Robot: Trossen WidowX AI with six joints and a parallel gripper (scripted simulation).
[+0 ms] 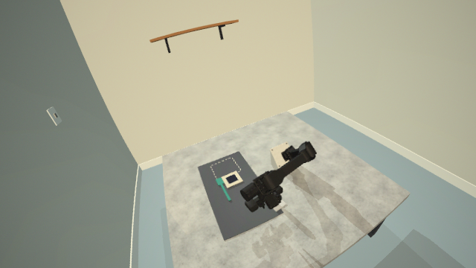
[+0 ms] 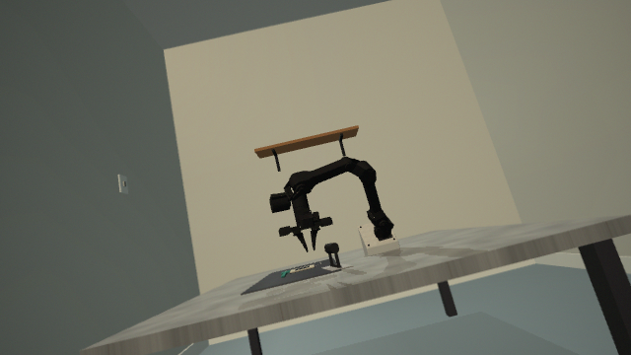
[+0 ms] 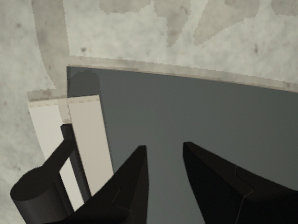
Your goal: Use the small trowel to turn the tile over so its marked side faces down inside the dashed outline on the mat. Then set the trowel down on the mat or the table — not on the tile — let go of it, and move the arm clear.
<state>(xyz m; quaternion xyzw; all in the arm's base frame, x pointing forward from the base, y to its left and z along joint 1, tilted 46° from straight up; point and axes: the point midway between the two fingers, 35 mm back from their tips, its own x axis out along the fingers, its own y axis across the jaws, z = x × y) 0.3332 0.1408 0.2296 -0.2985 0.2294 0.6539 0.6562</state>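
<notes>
Right now my gripper tip is 80 mm past the trowel, 70 mm to the left of it and 40 mm above it. Also, from my gripper tip: dark mat (60 mm ahead, 290 mm to the right, 100 mm below); teal t-shaped piece (120 mm ahead, 330 mm to the right, 80 mm below); tile (40 mm ahead, 350 mm to the right, 80 mm below).
</notes>
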